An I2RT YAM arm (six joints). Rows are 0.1 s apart.
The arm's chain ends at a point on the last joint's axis. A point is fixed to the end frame.
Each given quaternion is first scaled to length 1.
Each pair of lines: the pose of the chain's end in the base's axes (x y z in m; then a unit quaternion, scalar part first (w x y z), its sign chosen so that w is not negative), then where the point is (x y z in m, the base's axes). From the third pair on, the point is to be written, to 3 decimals.
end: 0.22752, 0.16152, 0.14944, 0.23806, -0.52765, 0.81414, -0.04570
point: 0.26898 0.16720 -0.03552
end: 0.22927, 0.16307, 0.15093, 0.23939, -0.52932, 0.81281, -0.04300
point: 0.27066 0.16988 -0.03401
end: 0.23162, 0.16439, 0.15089, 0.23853, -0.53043, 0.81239, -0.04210
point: 0.273 0.171 -0.034
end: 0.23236, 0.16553, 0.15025, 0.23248, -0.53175, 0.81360, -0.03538
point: 0.270 0.173 -0.035
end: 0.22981, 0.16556, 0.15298, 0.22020, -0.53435, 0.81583, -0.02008
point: 0.260 0.176 -0.034
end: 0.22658, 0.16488, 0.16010, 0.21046, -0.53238, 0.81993, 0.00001
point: 0.250 0.179 -0.028
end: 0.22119, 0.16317, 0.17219, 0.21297, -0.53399, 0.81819, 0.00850
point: 0.244 0.181 -0.015
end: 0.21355, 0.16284, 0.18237, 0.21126, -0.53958, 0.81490, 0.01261
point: 0.235 0.181 -0.005
